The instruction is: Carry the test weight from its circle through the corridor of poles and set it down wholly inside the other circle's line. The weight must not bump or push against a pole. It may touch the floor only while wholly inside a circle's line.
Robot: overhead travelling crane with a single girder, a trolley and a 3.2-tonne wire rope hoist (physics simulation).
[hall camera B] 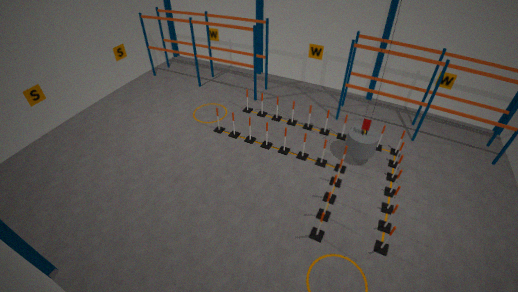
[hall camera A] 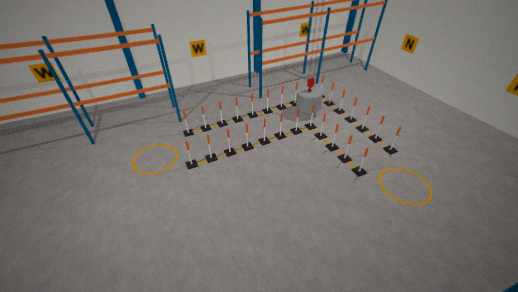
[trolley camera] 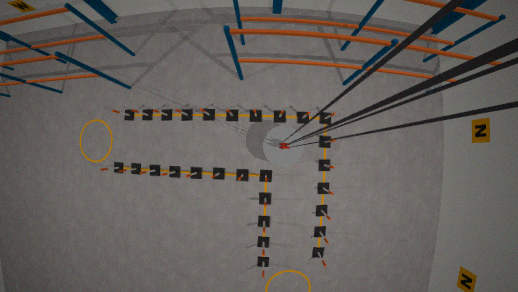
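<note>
The grey cylindrical test weight (hall camera A: 309, 105) (hall camera B: 363, 148) (trolley camera: 295, 156) hangs upright above the floor at the corridor's bend, its shadow offset to one side. In the trolley view it lies between the inner corner pole and the outer rows, apart from the pole bases. My hook (hall camera A: 310, 90) (hall camera B: 365, 132) (trolley camera: 284, 146), under its red block, is on the weight's top and holds it. One yellow circle (hall camera A: 151, 174) (hall camera B: 193, 113) (trolley camera: 80, 141) lies beyond the long leg's open end. The other circle (hall camera A: 412, 204) (hall camera B: 334, 255) (trolley camera: 288, 271) lies beyond the short leg's end.
Red-and-white poles on black bases line both sides of the L-shaped corridor; the inner corner base (hall camera A: 310, 126) (hall camera B: 340, 169) (trolley camera: 265, 176) is close to the weight. Blue-and-orange racks (hall camera A: 260, 60) (hall camera B: 350, 75) (trolley camera: 234, 52) stand along the W wall behind the long leg.
</note>
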